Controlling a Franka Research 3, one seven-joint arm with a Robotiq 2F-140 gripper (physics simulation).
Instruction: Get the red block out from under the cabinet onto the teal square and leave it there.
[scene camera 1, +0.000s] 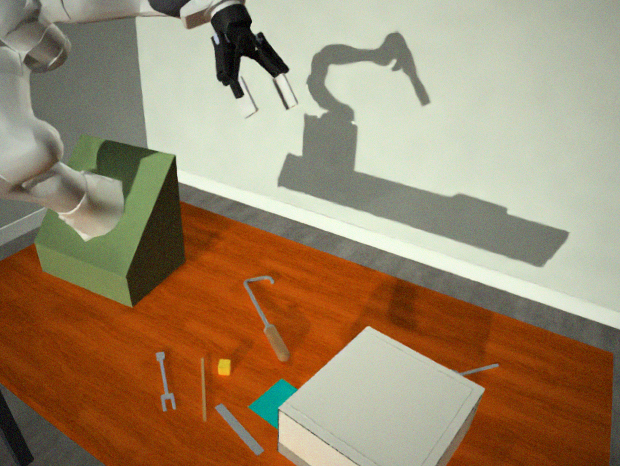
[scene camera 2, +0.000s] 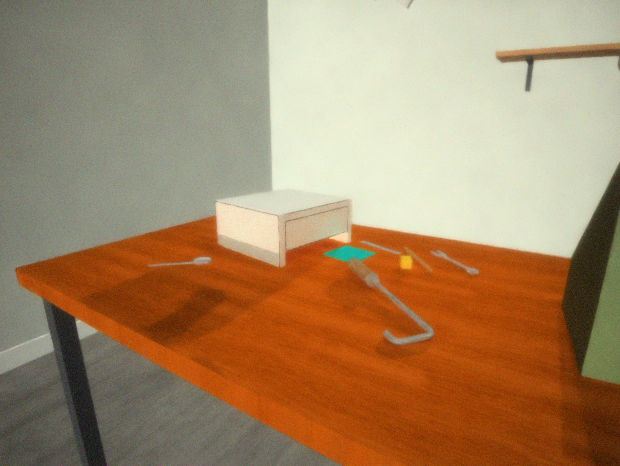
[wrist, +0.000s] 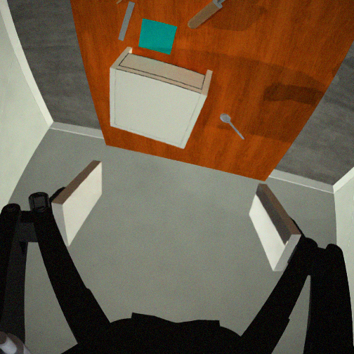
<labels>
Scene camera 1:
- gripper: 273, 110
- hooked tool: 278, 345
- teal square: 266, 406
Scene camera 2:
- hooked tool: 362, 271
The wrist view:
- gripper: 178, 189
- teal square: 158, 36
</labels>
